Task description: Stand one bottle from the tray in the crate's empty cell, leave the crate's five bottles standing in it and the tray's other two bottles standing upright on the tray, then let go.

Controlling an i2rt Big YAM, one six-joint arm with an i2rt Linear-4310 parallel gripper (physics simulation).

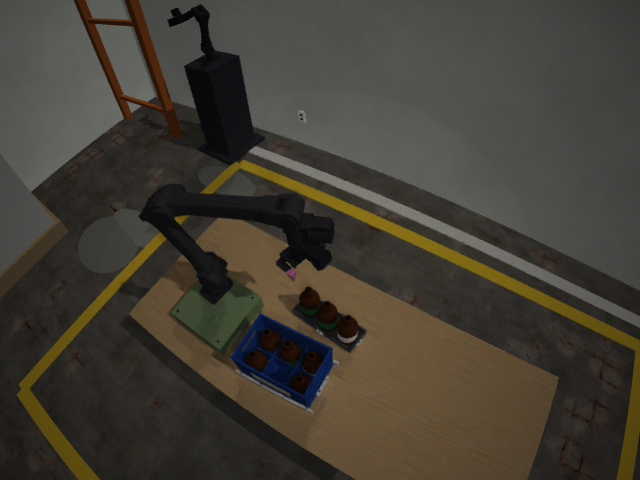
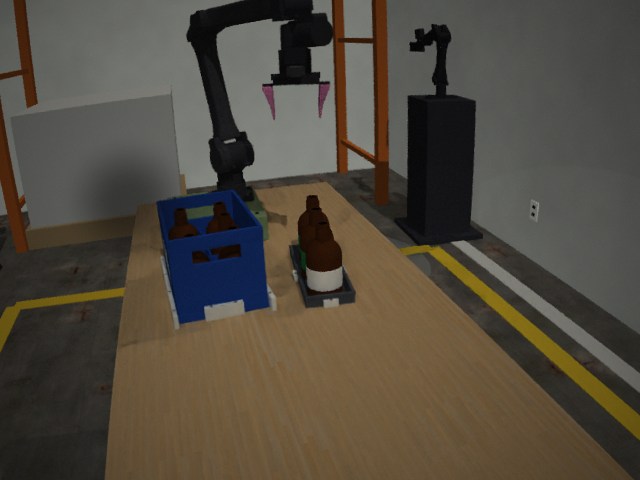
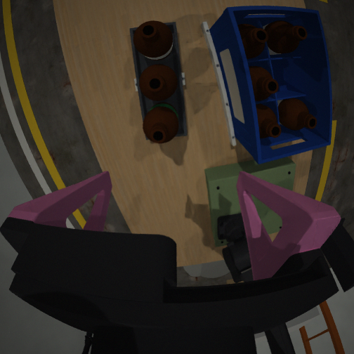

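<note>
My gripper is open and empty, pointing down high above the table, off the base end of the tray. The dark tray holds three upright brown bottles in a row: a white-labelled one at the end far from the base, a green-labelled middle one and a green-labelled one nearest the base. The blue crate holds five standing bottles. Its empty cell is the middle one of the row away from the tray.
The arm stands on a green base plate beside the crate's near end. A narrow strip of wooden table separates crate and tray. White brackets edge both. A second arm on a dark pedestal stands off the table.
</note>
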